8 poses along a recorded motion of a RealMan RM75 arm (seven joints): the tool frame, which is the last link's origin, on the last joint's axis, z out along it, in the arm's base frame.
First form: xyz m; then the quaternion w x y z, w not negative.
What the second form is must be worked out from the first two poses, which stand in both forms.
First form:
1: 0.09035 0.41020 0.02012 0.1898 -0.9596 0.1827 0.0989
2: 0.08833 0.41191 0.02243 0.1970 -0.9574 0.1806 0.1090
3: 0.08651 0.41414 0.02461 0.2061 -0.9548 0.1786 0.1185
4: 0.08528 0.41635 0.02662 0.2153 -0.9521 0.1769 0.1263
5: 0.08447 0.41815 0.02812 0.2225 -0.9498 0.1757 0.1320
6: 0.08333 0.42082 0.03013 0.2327 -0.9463 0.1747 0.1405
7: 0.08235 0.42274 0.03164 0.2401 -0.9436 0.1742 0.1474
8: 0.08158 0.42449 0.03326 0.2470 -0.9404 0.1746 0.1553
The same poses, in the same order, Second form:
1: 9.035 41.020 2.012 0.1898 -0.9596 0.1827 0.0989
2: 8.833 41.191 2.243 0.1970 -0.9574 0.1806 0.1090
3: 8.651 41.414 2.461 0.2061 -0.9548 0.1786 0.1185
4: 8.528 41.635 2.662 0.2153 -0.9521 0.1769 0.1263
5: 8.447 41.815 2.812 0.2225 -0.9498 0.1757 0.1320
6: 8.333 42.082 3.013 0.2327 -0.9463 0.1747 0.1405
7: 8.235 42.274 3.164 0.2401 -0.9436 0.1742 0.1474
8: 8.158 42.449 3.326 0.2470 -0.9404 0.1746 0.1553
